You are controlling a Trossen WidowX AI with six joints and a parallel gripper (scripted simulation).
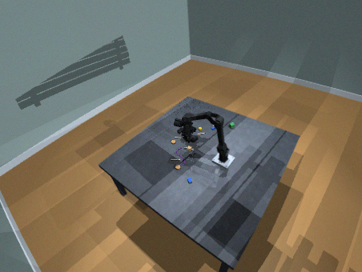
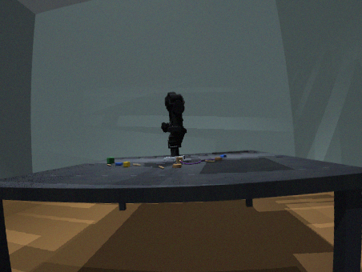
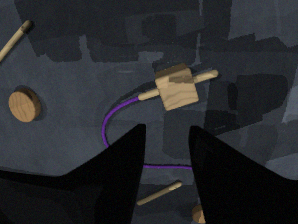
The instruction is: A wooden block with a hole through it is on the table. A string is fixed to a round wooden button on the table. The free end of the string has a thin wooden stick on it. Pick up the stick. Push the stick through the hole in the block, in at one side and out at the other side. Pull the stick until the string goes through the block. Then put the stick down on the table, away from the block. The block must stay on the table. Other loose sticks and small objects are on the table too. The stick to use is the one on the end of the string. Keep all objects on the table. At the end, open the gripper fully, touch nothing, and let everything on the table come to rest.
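My gripper tip is 10 mm past the wooden block and 70 mm above it. From my gripper tip the other things lie so: yellow piece (80 mm ahead, 270 mm to the right, 80 mm below); then round wooden button (70 mm behind, 200 mm to the left, 80 mm below); then thin wooden stick (80 mm below).
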